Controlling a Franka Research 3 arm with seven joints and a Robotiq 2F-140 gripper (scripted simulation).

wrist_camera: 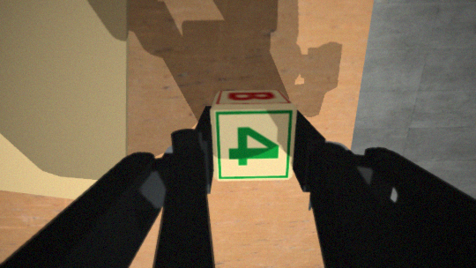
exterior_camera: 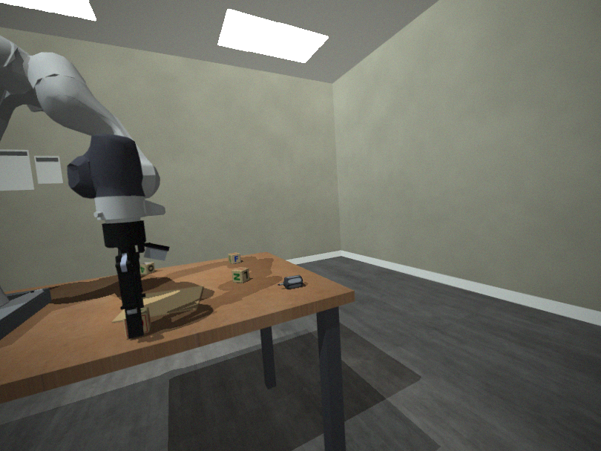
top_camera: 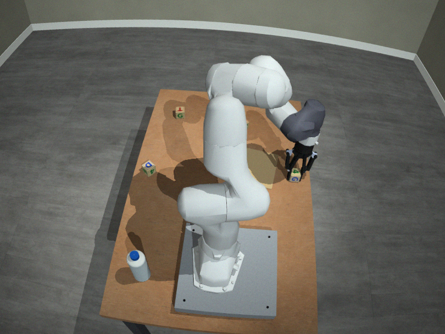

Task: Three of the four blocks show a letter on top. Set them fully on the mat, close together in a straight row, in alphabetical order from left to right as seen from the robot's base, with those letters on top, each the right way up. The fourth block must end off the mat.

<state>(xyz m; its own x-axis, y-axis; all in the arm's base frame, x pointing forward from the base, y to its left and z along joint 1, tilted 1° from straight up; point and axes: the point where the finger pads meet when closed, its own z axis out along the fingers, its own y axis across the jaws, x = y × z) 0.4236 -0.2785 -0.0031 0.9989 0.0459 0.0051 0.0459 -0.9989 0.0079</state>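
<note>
Right now the block is 10 mm below my hand. From my hand the other things lie so: tan mat: 40 mm ahead, 180 mm to the left, 30 mm below; then small dark object: 400 mm ahead, 80 mm to the left, 20 mm below.
</note>
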